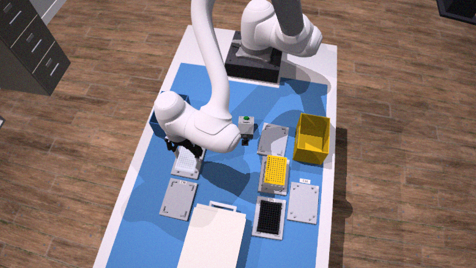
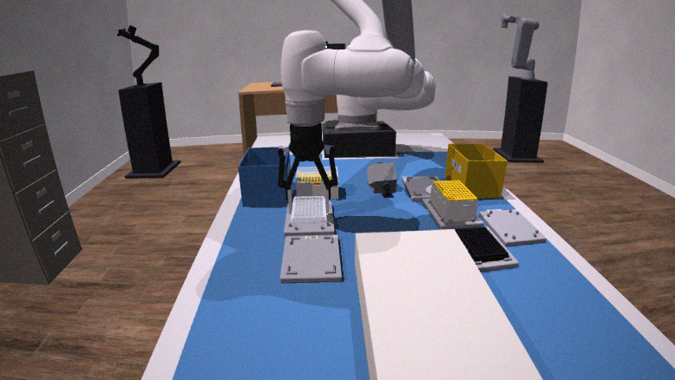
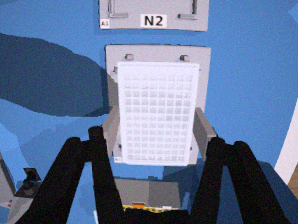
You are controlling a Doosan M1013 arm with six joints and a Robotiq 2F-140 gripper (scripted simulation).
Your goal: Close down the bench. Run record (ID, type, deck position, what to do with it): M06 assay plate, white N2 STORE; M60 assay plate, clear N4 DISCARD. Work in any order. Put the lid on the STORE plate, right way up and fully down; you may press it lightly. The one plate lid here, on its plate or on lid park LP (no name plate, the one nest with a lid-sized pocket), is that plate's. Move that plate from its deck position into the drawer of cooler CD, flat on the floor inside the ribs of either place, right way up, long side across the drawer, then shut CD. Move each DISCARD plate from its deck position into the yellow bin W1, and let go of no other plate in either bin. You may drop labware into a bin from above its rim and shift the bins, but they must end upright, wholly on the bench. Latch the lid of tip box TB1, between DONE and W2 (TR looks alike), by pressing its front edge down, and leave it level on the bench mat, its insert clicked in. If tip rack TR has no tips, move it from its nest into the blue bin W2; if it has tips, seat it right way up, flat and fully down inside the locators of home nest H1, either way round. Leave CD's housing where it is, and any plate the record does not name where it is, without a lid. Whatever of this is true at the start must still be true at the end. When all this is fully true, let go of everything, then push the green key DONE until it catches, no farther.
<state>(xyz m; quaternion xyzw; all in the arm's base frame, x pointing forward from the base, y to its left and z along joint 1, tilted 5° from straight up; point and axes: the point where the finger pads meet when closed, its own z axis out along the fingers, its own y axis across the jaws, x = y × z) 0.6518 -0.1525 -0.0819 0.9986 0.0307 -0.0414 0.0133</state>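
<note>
Now: hand 5 cm above the nest N4. Also, from my hand: nest N2 (18 cm ahead, 2 cm to the left, 5 cm below); then clear assay plate (2 cm below); then tip box TB1 (17 cm behind, 1 cm to the left, 1 cm below).
</note>
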